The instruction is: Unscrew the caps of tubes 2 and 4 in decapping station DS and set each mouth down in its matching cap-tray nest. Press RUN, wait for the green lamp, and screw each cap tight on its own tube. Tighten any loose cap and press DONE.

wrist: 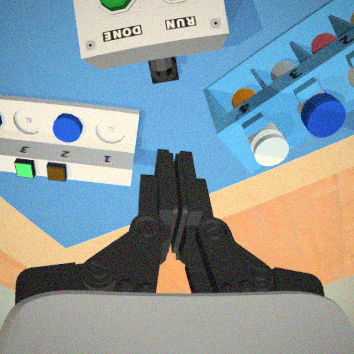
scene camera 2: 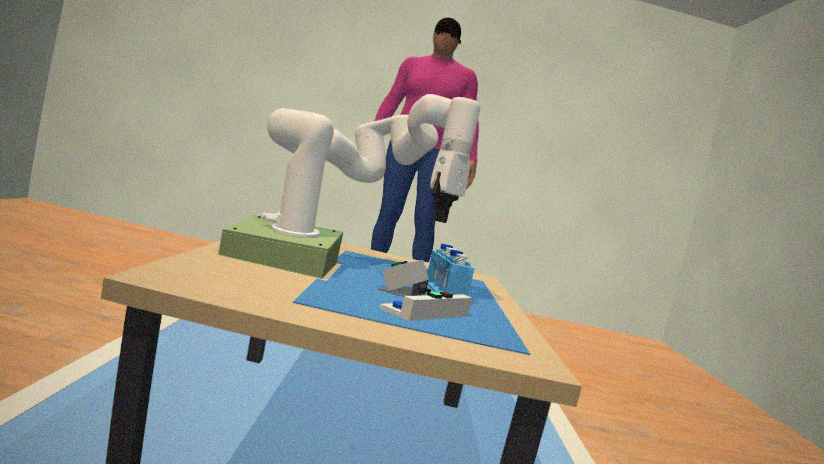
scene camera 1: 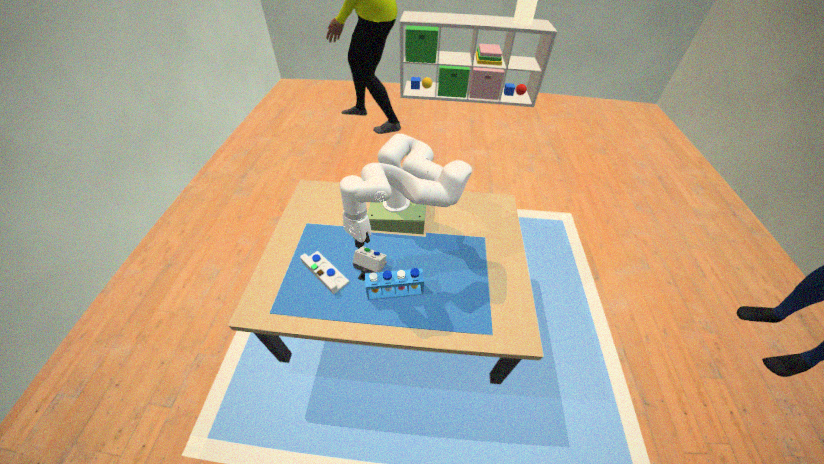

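Pixels of known places: gripper, fingertip midpoint: (wrist: pixel 169 172) (scene camera 2: pixel 439 221) (scene camera 1: pixel 360 245); arm's base, origin of the base link: (scene camera 2: pixel 295 232) (scene camera 1: pixel 396 203).
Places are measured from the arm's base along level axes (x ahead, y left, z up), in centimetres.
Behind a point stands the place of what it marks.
My gripper (scene camera 1: pixel 360 244) @(y -13.3, x 34.6, z 11.6 cm) (scene camera 2: pixel 441 220) @(y -13.3, x 34.6, z 11.6 cm) (wrist: pixel 169 172) @(y -13.3, x 34.6, z 11.6 cm) is shut and empty, held above the mat near the button box. The white button box (scene camera 1: pixel 370 260) @(y -10.6, x 32.7, z -0.5 cm) (scene camera 2: pixel 405 274) @(y -17.2, x 28.7, z -2.3 cm) (wrist: pixel 150 50) @(y -12.9, x 31.9, z -1.0 cm) has a green DONE button (wrist: pixel 116 3) @(y -12.6, x 27.3, z -0.3 cm) and a blue button (scene camera 1: pixel 377 253) @(y -7.9, x 28.8, z -0.9 cm); RUN's button is mostly cut off in the wrist view. In the blue rack (scene camera 1: pixel 394 283) @(y -0.8, x 45.1, z 1.8 cm) (scene camera 2: pixel 456 280) @(y -11.9, x 42.4, z -2.1 cm) (wrist: pixel 270 90) @(y -6.2, x 39.9, z 0.8 cm), tube 4 (wrist: pixel 270 146) @(y -8.5, x 42.6, z 4.1 cm) shows a white top and tube 3 a blue cap (wrist: pixel 323 115) @(y -3.6, x 42.1, z 4.4 cm). The white cap tray (scene camera 1: pixel 336 287) @(y -23.9, x 42.4, z -4.8 cm) (scene camera 2: pixel 438 308) @(y -34.3, x 34.9, z -5.4 cm) (wrist: pixel 95 166) @(y -26.7, x 39.1, z -3.2 cm) holds a blue cap (wrist: pixel 67 127) @(y -27.0, x 34.0, z -5.7 cm) in nest 2 and another (scene camera 1: pixel 315 257) @(y -34.9, x 26.8, z -5.7 cm) at its far end.
On the tray, a bright green square (wrist: pixel 25 169) @(y -33.3, x 33.8, z -2.4 cm) sits beside a brown one (wrist: pixel 56 172) @(y -30.5, x 36.5, z -2.4 cm). A small dark block (wrist: pixel 164 70) @(y -13.8, x 35.3, z -5.3 cm) lies between box and rack. All stand on the blue mat (scene camera 1: pixel 455 305) @(y 22.8, x 49.8, z -7.7 cm). The green arm base (scene camera 1: pixel 397 223) @(y 0.4, x 11.2, z -1.8 cm) (scene camera 2: pixel 276 253) @(y -12.4, x -2.7, z -4.5 cm) is behind. People stand beyond the table.
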